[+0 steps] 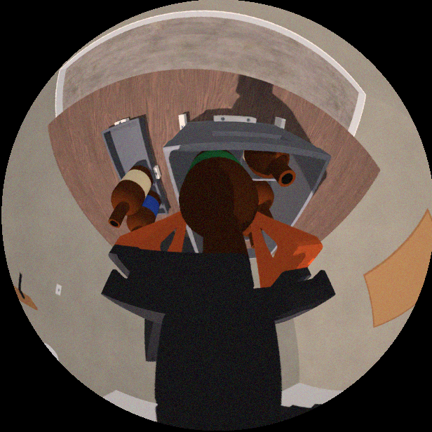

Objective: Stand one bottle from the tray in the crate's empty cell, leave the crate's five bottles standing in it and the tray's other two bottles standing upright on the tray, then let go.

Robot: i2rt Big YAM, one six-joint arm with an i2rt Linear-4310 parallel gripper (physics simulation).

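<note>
My gripper [218, 214] is shut on a brown bottle with a green label [217, 192]. The bottle is in front of the left part of the grey crate [200, 132]; its base is hidden, so its height over the crate floor cannot be told. In the crate, one brown bottle [265, 163] shows at the far right and another [265, 194] is partly hidden behind the held one. Other crate bottles and the empty cell are hidden or unclear. On the grey tray [130, 140] at the left, a cream-label bottle [130, 192] and a blue-label bottle [145, 212] stand close together.
The crate and tray are on a brown wooden table [80, 135], the tray left of the crate. A light bracket [235, 119] is beyond the crate's far wall, with small white blocks [183, 120] [280, 122] near it. A tan panel [395, 275] shows at the right.
</note>
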